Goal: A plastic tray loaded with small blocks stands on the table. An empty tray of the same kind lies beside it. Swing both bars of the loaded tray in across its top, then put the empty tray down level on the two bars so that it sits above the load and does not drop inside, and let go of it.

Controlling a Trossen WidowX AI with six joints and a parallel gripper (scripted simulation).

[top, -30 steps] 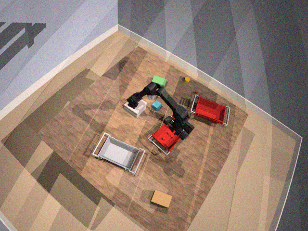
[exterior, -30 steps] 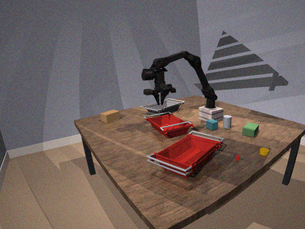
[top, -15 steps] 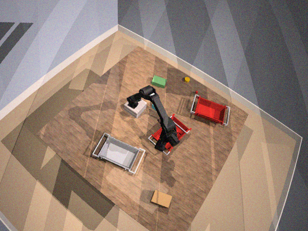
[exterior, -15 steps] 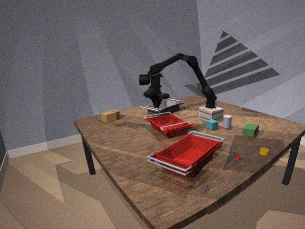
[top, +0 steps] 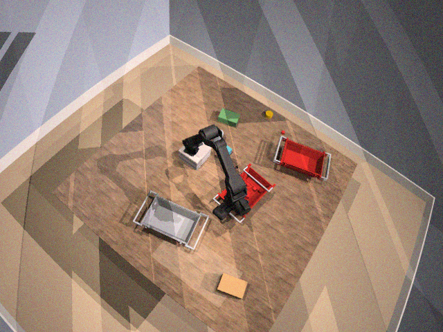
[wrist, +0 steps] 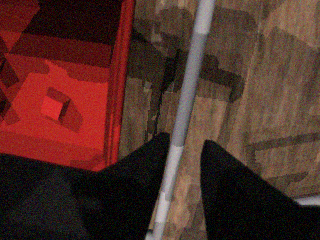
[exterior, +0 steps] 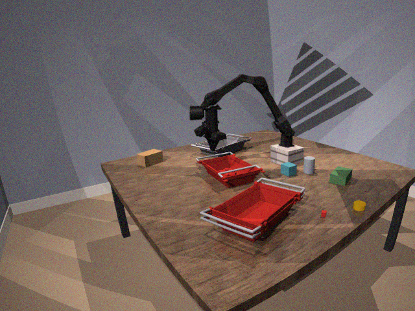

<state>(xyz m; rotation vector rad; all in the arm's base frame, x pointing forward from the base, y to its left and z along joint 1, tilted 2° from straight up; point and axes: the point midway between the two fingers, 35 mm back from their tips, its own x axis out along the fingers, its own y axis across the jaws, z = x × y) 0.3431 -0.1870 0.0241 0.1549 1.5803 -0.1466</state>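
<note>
Right now my gripper tip is 210 mm past the grey tray, 190 mm to the left of it and 40 mm above it. The rest, counted from my gripper tip: teal cube: 320 mm to the left, 200 mm behind, 60 mm below; then tan box: 300 mm to the right, 210 mm ahead, 60 mm below; then grey cylinder: 380 mm to the left, 280 mm behind, 50 mm below.
</note>
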